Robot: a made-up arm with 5 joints.
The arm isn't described. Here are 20 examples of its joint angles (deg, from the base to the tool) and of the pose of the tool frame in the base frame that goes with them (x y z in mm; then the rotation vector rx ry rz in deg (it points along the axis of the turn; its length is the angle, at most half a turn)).
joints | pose
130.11 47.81 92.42 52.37 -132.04 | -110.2 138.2 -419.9 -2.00 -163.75 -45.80
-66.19 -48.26 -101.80 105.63 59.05 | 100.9 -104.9 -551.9 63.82 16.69 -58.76
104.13 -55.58 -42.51 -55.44 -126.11 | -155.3 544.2 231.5 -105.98 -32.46 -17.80
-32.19 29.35 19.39 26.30 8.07 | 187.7 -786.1 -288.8 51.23 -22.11 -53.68
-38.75 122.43 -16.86 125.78 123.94 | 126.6 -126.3 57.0 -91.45 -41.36 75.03
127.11 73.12 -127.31 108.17 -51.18 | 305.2 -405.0 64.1 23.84 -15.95 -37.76
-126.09 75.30 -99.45 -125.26 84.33 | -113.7 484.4 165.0 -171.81 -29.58 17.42
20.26 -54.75 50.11 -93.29 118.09 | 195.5 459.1 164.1 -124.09 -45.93 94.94
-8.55 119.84 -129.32 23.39 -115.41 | 86.1 -12.0 250.8 -39.66 -28.65 78.85
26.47 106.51 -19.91 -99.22 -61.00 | 888.3 -276.2 -334.8 -1.12 42.70 25.08
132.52 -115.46 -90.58 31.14 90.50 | -350.5 372.9 -436.1 29.72 21.68 -164.91
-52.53 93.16 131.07 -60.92 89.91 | -557.4 -413.0 -379.2 12.31 42.98 -76.70
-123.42 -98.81 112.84 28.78 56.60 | 367.0 245.2 89.1 163.61 2.34 20.19
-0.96 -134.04 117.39 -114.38 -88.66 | -208.2 569.8 -396.4 -46.74 52.20 151.41
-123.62 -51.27 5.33 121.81 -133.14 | 43.0 -399.6 -413.2 98.43 18.35 -9.66
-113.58 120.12 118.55 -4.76 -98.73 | 222.0 288.3 -153.6 -148.48 16.75 -60.93
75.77 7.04 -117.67 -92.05 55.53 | -171.6 -257.8 446.8 -62.03 91.84 -78.82
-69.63 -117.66 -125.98 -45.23 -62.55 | -118.9 -238.2 -811.2 -60.47 145.71 76.51
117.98 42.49 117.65 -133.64 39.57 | 588.1 551.0 -292.3 -120.50 7.02 92.60
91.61 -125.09 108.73 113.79 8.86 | -158.6 30.2 448.4 89.27 -93.10 112.68
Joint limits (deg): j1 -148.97..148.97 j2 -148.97..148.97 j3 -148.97..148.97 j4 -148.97..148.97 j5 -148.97..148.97
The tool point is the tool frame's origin. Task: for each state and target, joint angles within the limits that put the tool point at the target. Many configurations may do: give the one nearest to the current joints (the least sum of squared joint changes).
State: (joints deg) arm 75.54 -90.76 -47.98 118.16 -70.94
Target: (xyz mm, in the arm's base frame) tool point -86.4 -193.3 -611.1
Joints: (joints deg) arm 75.84 -81.16 -68.31 114.87 -92.65
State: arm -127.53 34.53 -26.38 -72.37 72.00
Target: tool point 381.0 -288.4 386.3
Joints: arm -94.25 -5.09 -44.21 -89.53 57.57
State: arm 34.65 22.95 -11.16 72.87 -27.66
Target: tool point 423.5 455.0 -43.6
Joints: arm 13.25 35.63 -27.18 74.64 -51.91
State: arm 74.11 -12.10 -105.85 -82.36 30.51
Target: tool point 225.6 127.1 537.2
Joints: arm 79.33 31.47 -86.05 -49.46 87.51
